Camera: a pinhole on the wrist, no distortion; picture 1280 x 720 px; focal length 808.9 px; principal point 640.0 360.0 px. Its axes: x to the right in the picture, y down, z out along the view. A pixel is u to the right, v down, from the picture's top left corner.
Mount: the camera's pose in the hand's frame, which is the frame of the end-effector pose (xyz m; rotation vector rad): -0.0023 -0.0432 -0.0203 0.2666 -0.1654 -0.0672
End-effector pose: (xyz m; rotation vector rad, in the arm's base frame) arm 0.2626 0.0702 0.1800 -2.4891 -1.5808 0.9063
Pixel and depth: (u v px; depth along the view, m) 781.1 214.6 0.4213
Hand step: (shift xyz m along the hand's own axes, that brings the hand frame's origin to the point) -0.0056 -0.2306 0.3715
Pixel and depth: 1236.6 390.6 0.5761
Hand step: 0.3181 -0.2074 0.5988
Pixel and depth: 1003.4 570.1 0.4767
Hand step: 0.1322 -0.0651 0.4992
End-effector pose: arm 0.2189 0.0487 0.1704 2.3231 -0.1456 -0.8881
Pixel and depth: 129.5 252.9 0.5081
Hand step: -0.4080 -0.2101 0.3957
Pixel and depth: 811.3 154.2 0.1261
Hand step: 0.0009 -0.1088 0.0952
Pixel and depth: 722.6 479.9 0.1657
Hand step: -0.0130 -0.0636 0.1465
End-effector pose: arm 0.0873 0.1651 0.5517 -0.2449 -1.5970 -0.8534
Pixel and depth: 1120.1 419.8 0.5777
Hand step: 0.2380 -0.1804 0.5933
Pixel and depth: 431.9 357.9 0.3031
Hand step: -0.1310 -0.1149 0.2558
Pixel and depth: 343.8 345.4 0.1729
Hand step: -0.0944 -0.0850 0.1336
